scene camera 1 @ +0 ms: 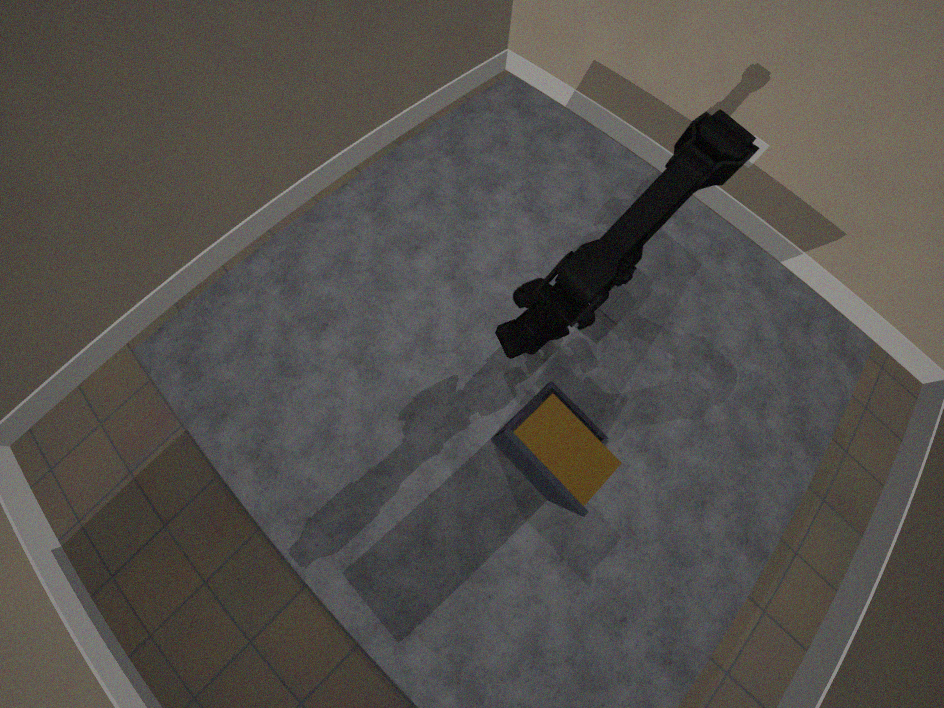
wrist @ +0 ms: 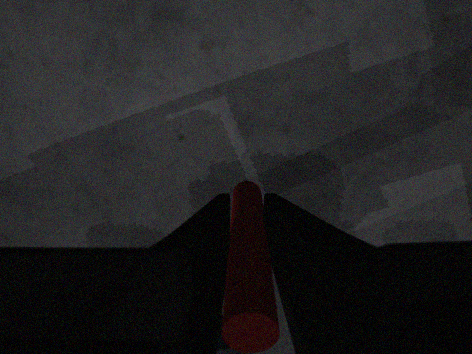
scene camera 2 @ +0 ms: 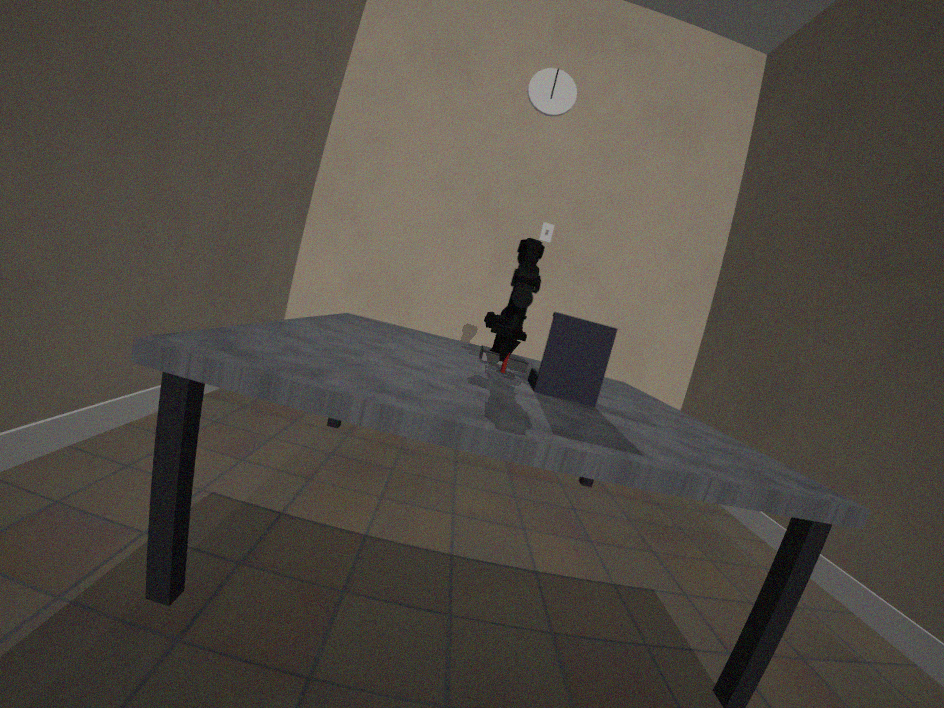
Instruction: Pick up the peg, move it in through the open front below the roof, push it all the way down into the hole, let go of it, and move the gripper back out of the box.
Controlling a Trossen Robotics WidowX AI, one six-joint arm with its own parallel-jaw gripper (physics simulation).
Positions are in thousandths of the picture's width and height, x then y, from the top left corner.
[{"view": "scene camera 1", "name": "my gripper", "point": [566, 481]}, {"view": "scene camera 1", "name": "box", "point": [547, 638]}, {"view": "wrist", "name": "my gripper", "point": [522, 578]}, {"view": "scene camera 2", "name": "my gripper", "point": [531, 511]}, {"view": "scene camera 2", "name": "box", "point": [612, 496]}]
